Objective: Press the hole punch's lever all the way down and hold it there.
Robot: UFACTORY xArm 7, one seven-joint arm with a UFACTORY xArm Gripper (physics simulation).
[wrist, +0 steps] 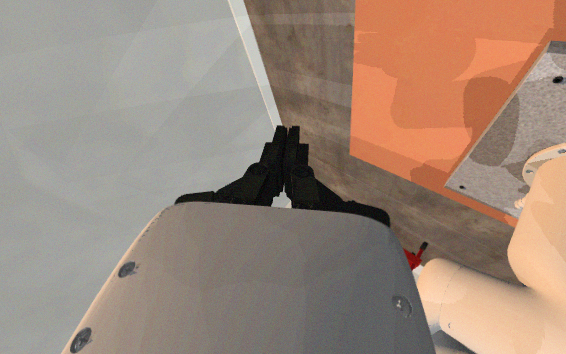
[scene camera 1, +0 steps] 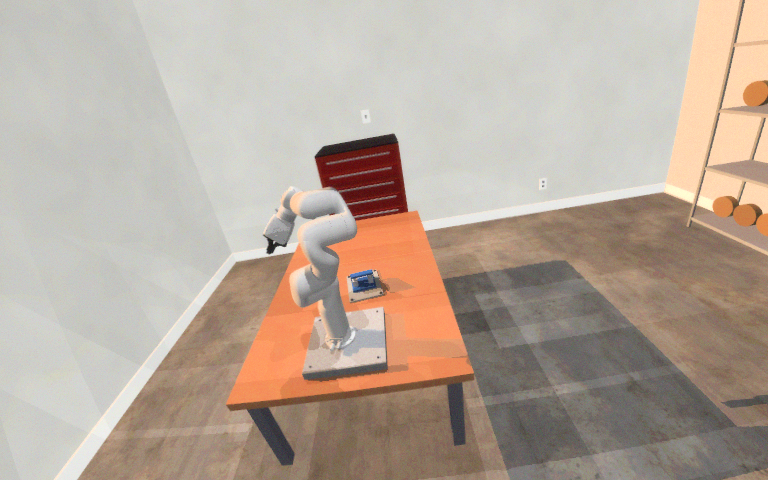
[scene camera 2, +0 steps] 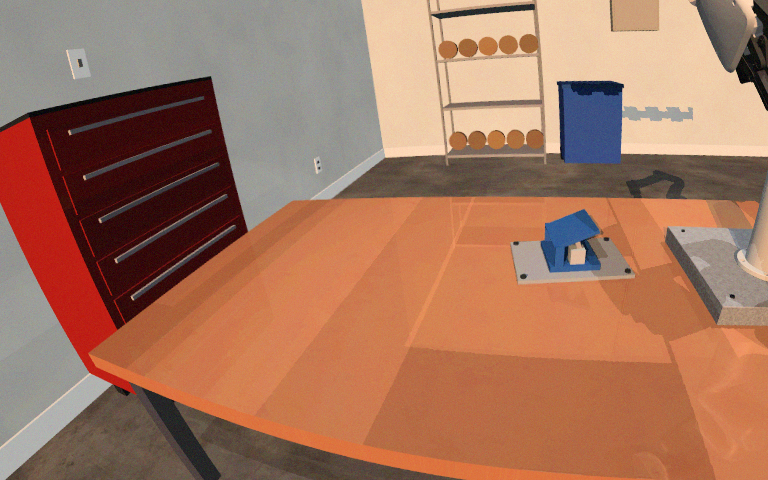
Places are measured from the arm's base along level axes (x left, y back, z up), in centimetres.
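Where they show: gripper, between the fingertips: (wrist: 288,142) (scene camera 1: 268,253); arm's base, origin of its link: (scene camera 1: 340,337).
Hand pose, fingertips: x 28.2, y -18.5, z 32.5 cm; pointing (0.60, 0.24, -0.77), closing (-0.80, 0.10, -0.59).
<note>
Each offset is from my fingertips to the top centre of the thing. "spot": to the spot under its first point. Level surfaces: height alone.
The blue hole punch @[spot: dx -31.7, dy -23.0, dz -34.1 cm] (scene camera 1: 363,281) (scene camera 2: 557,257) sits on a light grey plate @[dx -31.8, dy -22.0, dz -34.9 cm] (scene camera 1: 357,296) (scene camera 2: 532,272) on the table. Its blue lever @[dx -31.8, dy -22.0, dz -26.8 cm] (scene camera 2: 573,225) is tilted up, with a gap above the pale block under it. My gripper (scene camera 1: 270,249) (wrist: 288,142) is shut with its black fingertips together and nothing between them. It hangs high beyond the table's left edge in the first scene view, well apart from the punch. In the second scene view part of the gripper shows at the top right corner. The punch does not show in the wrist view.
The orange table @[dz -36.1 cm] (scene camera 1: 390,237) (scene camera 2: 317,316) (wrist: 425,95) carries my arm's grey base plate (scene camera 1: 362,362) (scene camera 2: 702,283) (wrist: 530,115), near the punch. A red drawer cabinet (scene camera 1: 365,175) (scene camera 2: 144,186) stands at the table's far end. A wall is on the gripper's far side.
</note>
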